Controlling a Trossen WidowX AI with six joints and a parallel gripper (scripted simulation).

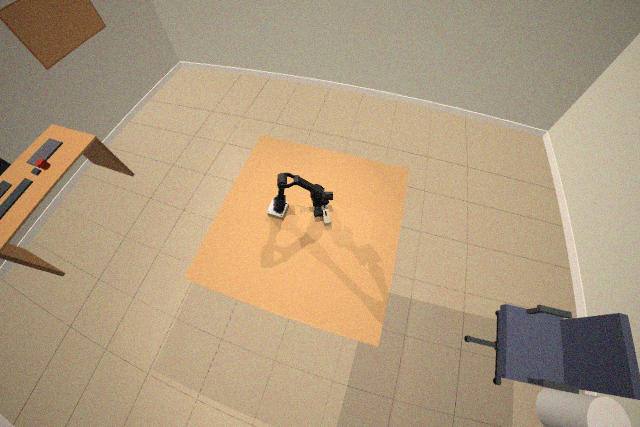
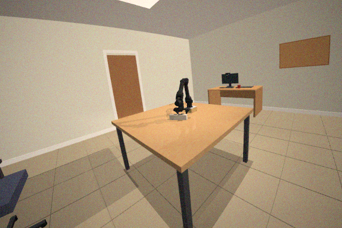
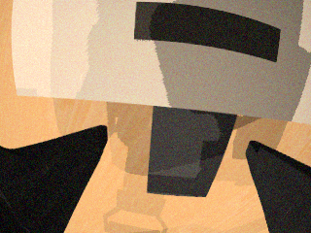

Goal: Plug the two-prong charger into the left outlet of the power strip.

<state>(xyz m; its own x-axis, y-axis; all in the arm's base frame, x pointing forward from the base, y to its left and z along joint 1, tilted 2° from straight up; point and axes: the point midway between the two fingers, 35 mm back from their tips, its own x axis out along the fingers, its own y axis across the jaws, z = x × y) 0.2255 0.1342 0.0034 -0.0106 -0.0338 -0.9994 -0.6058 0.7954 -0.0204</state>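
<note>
My gripper tip is 20 mm short of the black two-prong charger, 20 mm to the right of it and 10 mm below it.
</note>
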